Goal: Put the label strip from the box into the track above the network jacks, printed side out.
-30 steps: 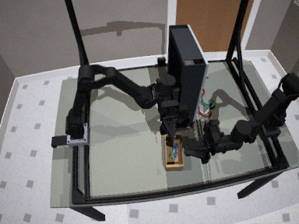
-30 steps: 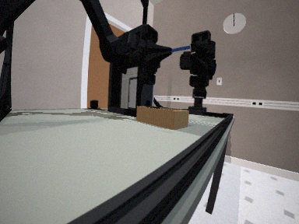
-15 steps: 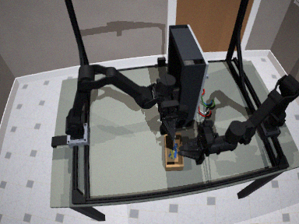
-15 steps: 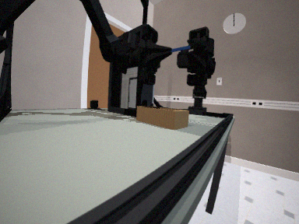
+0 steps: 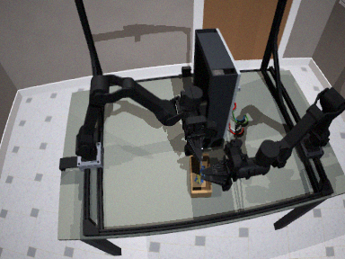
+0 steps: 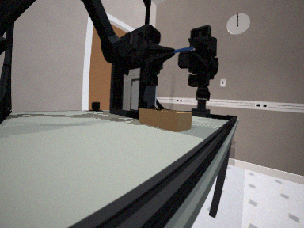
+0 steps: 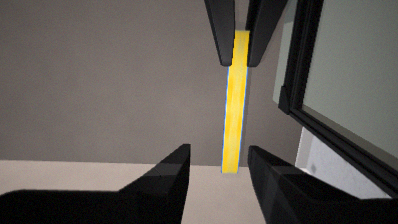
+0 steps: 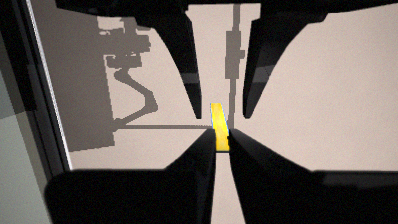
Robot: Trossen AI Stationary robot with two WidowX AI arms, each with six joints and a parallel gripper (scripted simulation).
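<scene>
My left hand is 20 mm past the label strip and 30 mm to the left of it. Also, from my left hand: box: 80 mm behind, 20 mm to the right, 210 mm below.
The label strip is 50 mm ahead of my right hand and 10 mm to the left of it. The rest, counted from my right hand: box 210 mm below, 20 mm to the left, 10 mm behind.
</scene>
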